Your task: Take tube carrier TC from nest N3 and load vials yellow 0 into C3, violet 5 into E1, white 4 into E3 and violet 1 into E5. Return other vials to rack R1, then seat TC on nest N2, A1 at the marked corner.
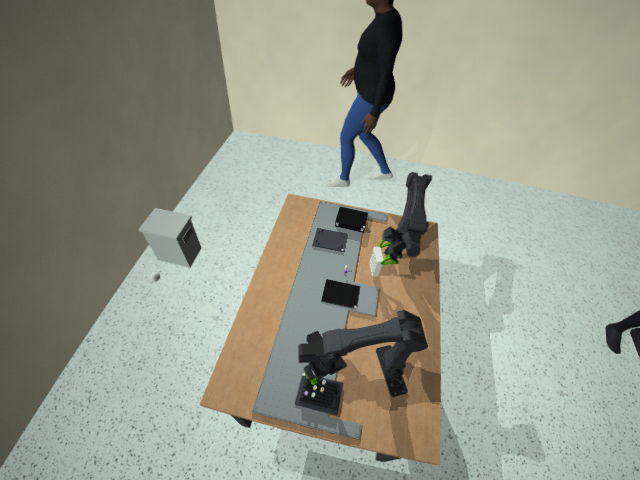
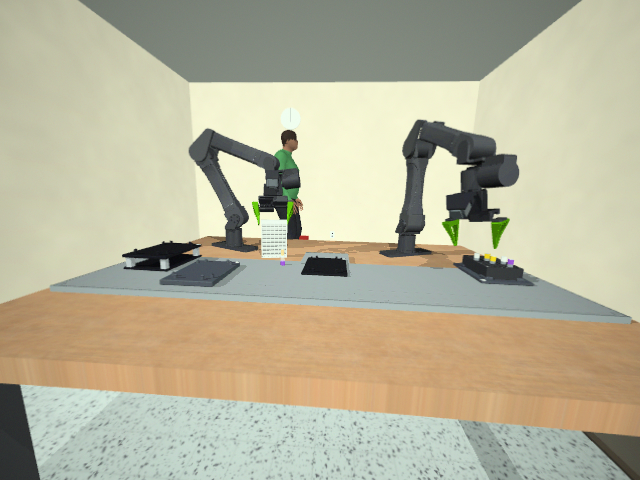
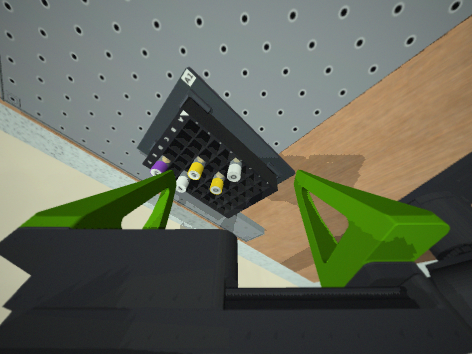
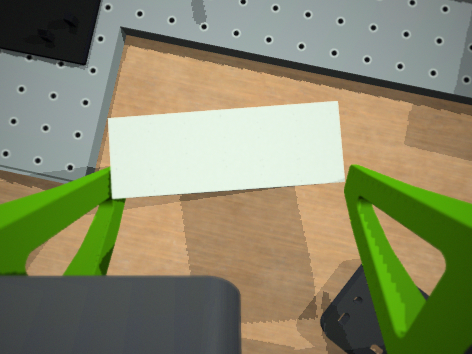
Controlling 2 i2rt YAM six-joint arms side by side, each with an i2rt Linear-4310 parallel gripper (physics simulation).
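Places are measured from the left arm's base along level axes (x left, y up, z ahead), in millimetres.
Pixels of known places: left gripper, fingertip midpoint: [image 1: 323,375] [image 2: 474,247] [image 3: 235,176]; right gripper, fingertip midpoint: [image 1: 379,255] [image 2: 273,224] [image 4: 235,177]; left arm's base at its link origin: [image 1: 390,370] [image 2: 405,253] [image 3: 424,202]; right arm's base at its link origin: [image 2: 234,247].
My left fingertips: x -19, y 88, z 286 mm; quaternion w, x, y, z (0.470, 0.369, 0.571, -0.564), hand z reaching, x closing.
Ahead of a thing's pixels: the offset from my left fingertips to its middle. "*": to the spot under its first point. Level surfaces: height alone.
My left gripper [image 1: 313,381] [image 2: 475,245] [image 3: 235,176] is open and empty above a black gridded rack {dx +44, dy -53, dz +20 mm} [image 1: 329,398] [image 2: 485,268] [image 3: 252,195], on a dark nest plate whose corner reads A1 {* dx -38, dy -68, dz +63 mm} [image 3: 188,77]. The rack holds a purple-capped vial {dx +41, dy -43, dz +71 mm} [image 3: 159,167], two yellow {dx +29, dy -43, dz +35 mm} [image 3: 195,170] {dx +41, dy -43, dz +11 mm} [image 3: 216,184] and two white {dx +17, dy -43, dz -1 mm} [image 3: 234,171] {dx +53, dy -43, dz +47 mm} [image 3: 182,184]. My right gripper [image 1: 381,254] [image 2: 273,223] [image 4: 235,177] is open around or just above the top end of a white gridded block {dx -470, dy -24, dz -378 mm} [image 1: 376,261] [image 2: 273,239] [image 4: 225,150], standing on edge. A purple-capped vial {dx -475, dy -51, dz -229 mm} [image 1: 345,269] [image 2: 282,259] stands cap down. Which is TC is unclear.
A black plate {dx -361, dy -68, dz -177 mm} [image 1: 340,293] [image 2: 324,266] [image 4: 45,30] lies on the grey pegboard {dy -76 mm} [image 1: 297,330] [image 2: 392,289]. Beyond it are a dark nest plate {dx -681, dy -64, dz -204 mm} [image 1: 329,239] [image 2: 200,272] and a raised black platform on white posts {* dx -771, dy -35, dz -345 mm} [image 1: 351,219] [image 2: 162,250]. A person [image 1: 379,56] walks behind the table.
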